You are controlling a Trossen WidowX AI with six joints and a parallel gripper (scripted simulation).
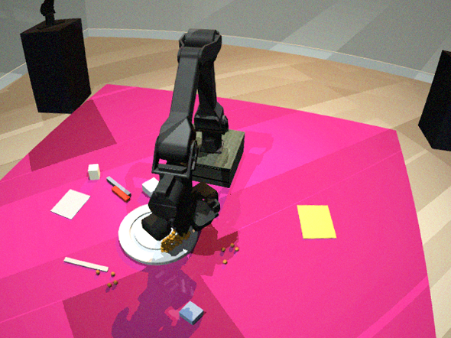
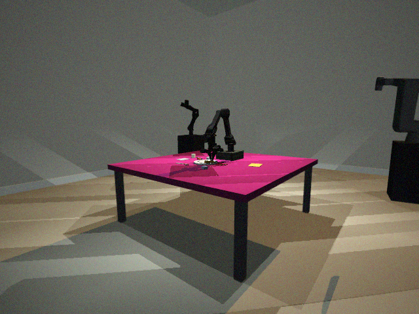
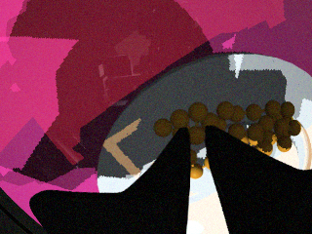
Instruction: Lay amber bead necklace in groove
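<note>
Right now the round bead board is 10 mm behind my gripper tip, 70 mm to the right of it and 10 mm below it. From my gripper tip the other things lie so: white block (170 mm behind, 120 mm to the right, 10 mm below); then blue block (200 mm ahead, 50 mm to the left, 20 mm below); then white strip (120 mm ahead, 220 mm to the right, 20 mm below).
</note>
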